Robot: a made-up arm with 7 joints.
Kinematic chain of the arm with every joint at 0, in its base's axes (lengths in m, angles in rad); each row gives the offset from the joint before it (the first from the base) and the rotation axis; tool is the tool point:
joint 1: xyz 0 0 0.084 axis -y
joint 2: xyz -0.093 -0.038 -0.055 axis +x
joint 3: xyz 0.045 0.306 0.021 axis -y
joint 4: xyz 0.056 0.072 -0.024 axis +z
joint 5: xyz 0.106 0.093 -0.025 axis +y
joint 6: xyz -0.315 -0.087 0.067 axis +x
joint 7: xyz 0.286 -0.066 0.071 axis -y
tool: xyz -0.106 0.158 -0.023
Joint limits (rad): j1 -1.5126..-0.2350 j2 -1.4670..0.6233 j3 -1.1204..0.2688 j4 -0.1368..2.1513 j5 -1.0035..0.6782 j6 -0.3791..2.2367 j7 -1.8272..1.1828
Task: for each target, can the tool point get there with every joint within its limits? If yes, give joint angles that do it. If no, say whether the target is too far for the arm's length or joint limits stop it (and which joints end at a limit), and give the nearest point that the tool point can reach.
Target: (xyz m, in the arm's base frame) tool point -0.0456 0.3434 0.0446
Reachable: yes | joints -0.8488 -0.3621 -0.2323 1.7839 0.0689 0.9285 0.1898
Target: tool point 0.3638 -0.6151 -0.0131
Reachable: no: joint limits stop it (at a limit: joint 1, joint 2, joint 3, joint 5, joint 7) | nearest point 0.1085 -0.1744 -0.2467 | short by 0.560 m
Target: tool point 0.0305 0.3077 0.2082
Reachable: yes | joints -1.1688 -0.0176 -0.0319 0.9245 -0.6270 0.1554 -1.4197
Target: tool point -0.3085 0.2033 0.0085
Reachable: yes | joints -1.3029 -1.2982 -0.3640 1.5822 -0.3183 0.1706 -1.1152
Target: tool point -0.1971 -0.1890 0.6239
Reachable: no: joint limits stop it (at a limit: joint 1, joint 2, joint 3, joint 4) | nearest point -0.0611 0.1399 0.4256 | short by 0.407 m
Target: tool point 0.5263 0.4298 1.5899
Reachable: no: too far | nearest point 0.1713 0.3236 0.5478 | short by 1.106 m
